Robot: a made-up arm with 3 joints. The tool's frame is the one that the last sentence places.
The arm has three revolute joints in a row. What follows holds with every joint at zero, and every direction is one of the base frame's. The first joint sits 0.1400 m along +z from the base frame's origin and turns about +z. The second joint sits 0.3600 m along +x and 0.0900 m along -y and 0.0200 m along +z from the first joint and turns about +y. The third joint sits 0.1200 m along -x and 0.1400 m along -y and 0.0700 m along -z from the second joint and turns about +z. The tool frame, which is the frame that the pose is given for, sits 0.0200 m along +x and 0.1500 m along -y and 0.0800 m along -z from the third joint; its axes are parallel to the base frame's.
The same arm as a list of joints. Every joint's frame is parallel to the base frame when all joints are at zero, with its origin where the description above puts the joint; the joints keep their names.
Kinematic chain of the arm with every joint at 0, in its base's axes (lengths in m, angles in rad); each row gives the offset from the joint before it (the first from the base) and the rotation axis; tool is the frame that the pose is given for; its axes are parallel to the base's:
joint 1: xyz 0 0 0.14 axis +z
joint 2: xyz 0.36 -0.09 0.02 axis +y
joint 3: xyz -0.12 -0.14 -0.07 axis +z
tool: xyz 0.02 -0.15 -0.08

